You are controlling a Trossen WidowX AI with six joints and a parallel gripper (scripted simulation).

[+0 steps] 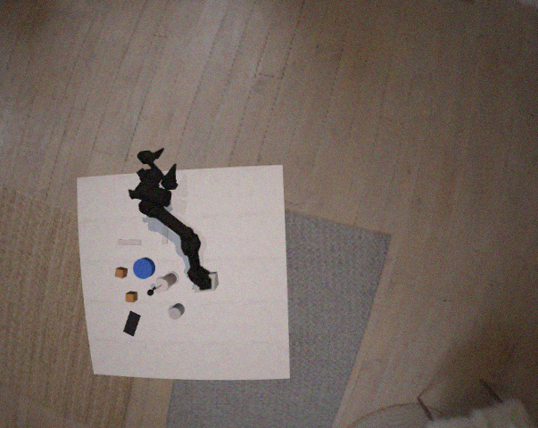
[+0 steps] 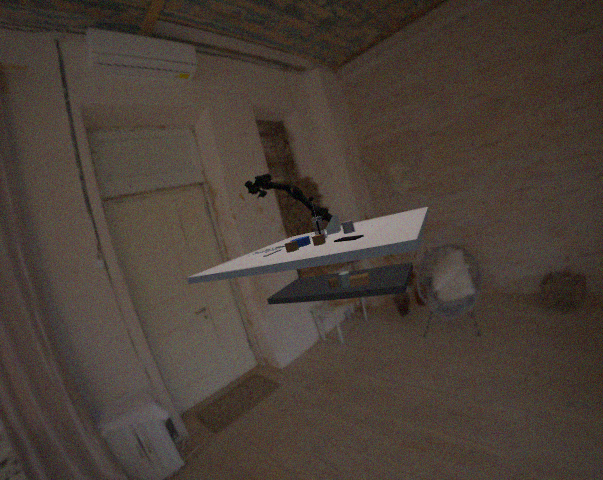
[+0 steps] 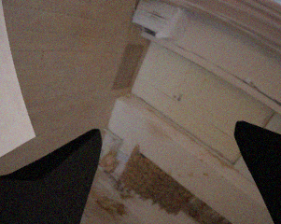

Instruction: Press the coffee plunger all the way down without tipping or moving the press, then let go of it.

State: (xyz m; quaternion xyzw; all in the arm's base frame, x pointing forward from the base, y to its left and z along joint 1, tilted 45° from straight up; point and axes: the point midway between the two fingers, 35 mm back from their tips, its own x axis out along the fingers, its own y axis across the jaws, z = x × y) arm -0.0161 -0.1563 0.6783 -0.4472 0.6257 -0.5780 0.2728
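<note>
The coffee press is 29 cm ahead of my gripper tip, 58 cm to the left of it and 31 cm below it. Also, from my gripper tip: grey cylinder: 27 cm ahead, 77 cm to the left, 41 cm below; then blue disc: 43 cm ahead, 49 cm to the left, 42 cm below; then black flat plate: 60 cm ahead, 83 cm to the left, 44 cm below.
</note>
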